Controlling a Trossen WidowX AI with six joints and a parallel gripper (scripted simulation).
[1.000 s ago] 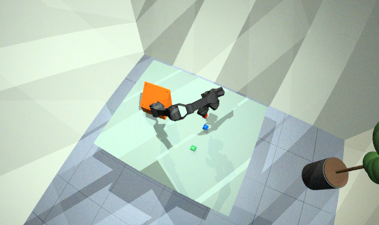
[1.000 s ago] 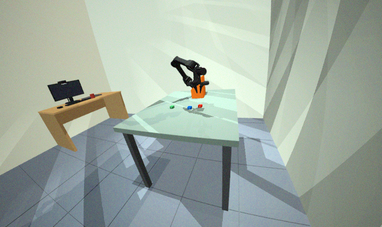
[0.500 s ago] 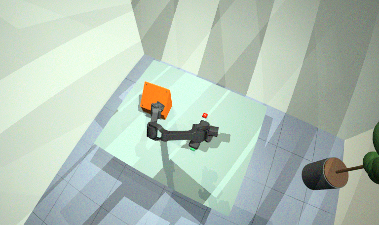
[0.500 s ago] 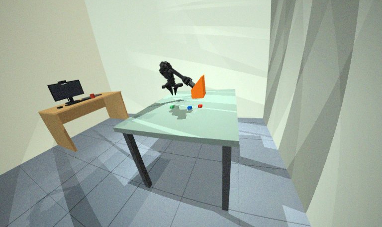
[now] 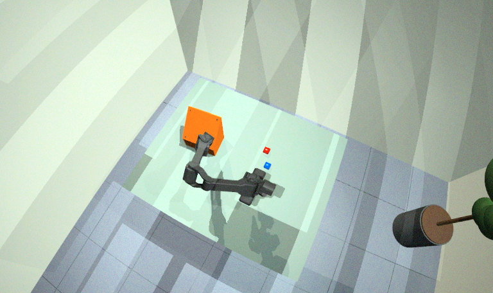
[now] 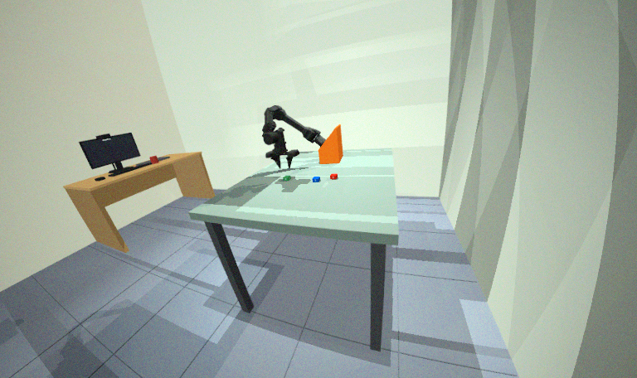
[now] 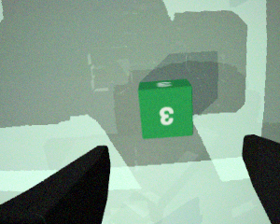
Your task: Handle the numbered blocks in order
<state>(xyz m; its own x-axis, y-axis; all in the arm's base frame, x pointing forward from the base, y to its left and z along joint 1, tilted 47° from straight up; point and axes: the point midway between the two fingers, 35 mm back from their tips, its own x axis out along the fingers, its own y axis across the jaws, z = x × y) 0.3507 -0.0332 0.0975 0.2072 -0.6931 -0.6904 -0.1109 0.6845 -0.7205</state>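
Now: gripper tip 60 mm above the green block. From my gripper tip the other things lie so: red block (270 mm to the left, 60 mm below, 60 mm behind); blue block (190 mm to the left, 60 mm below, 10 mm behind).
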